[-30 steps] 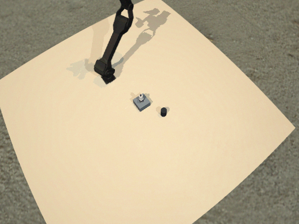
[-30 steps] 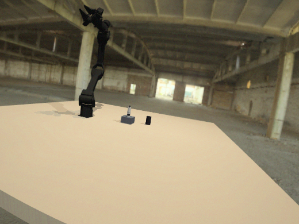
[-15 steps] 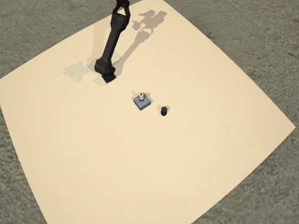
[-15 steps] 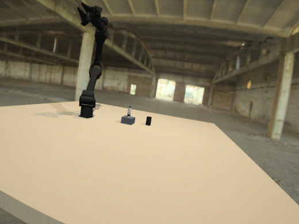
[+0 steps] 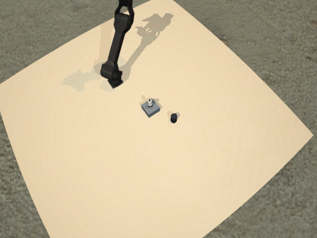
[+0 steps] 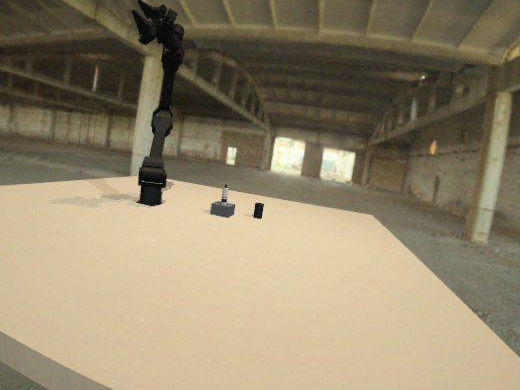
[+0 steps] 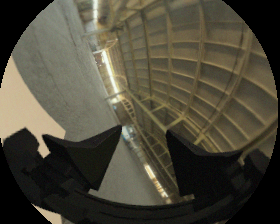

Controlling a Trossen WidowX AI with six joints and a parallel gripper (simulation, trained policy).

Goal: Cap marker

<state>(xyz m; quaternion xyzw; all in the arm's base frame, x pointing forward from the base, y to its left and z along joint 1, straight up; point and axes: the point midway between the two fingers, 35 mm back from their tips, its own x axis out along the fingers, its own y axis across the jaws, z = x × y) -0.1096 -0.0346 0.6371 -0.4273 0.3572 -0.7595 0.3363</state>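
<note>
Now: gripper tip 630 mm above the black marker cap, 480 mm short of it and 180 mm to the right of it. From my gripper tip the other things lie so: grey holder block: 630 mm below, 370 mm ahead, 120 mm to the left.
</note>
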